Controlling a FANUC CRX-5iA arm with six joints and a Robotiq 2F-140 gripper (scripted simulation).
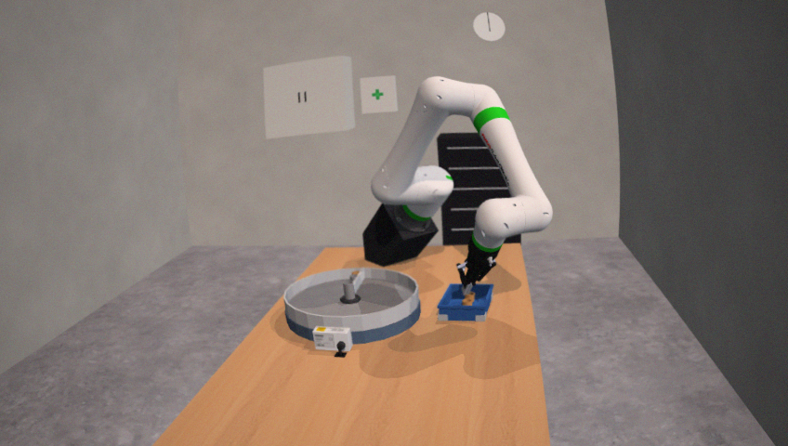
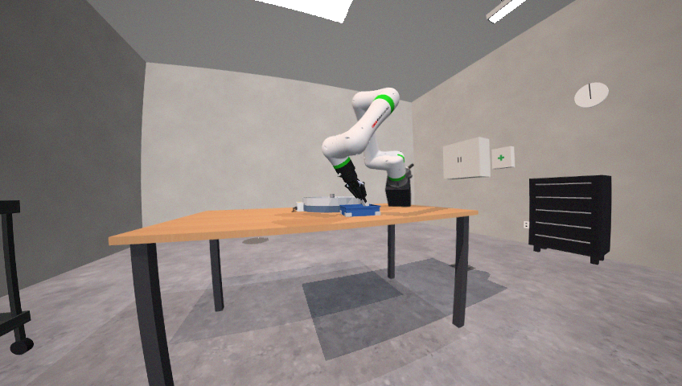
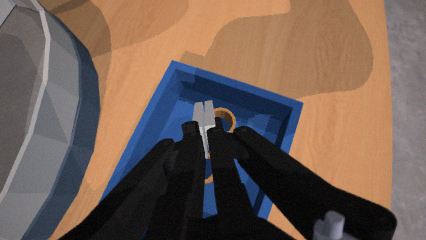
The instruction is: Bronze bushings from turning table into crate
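The blue crate lies 30 mm ahead of my hand and 40 mm below it. Also, from my hand: round grey turning table (110 mm ahead, 350 mm to the right, 10 mm below).
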